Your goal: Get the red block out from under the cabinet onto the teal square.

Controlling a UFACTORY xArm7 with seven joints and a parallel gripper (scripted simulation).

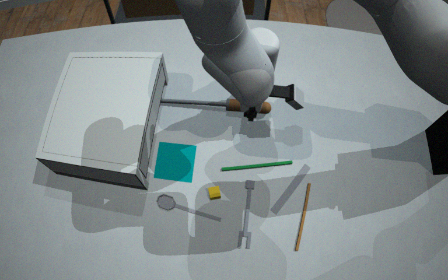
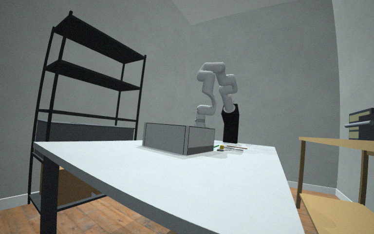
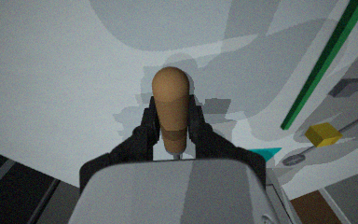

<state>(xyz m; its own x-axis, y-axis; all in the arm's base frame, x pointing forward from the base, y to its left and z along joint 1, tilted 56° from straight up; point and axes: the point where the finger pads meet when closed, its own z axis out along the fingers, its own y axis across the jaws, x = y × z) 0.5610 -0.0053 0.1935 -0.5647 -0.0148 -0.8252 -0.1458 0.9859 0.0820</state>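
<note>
Now: hand 140 mm to the right of the green stick, 70 mm past it and 20 mm above it. From my hand the other things lie so: grey flat bar: 160 mm to the left, 160 mm behind, 20 mm below; then teal square: 200 mm to the left, 130 mm ahead, 20 mm below; then yellow cube: 240 mm to the left, 10 mm below, 10 mm ahead.
</note>
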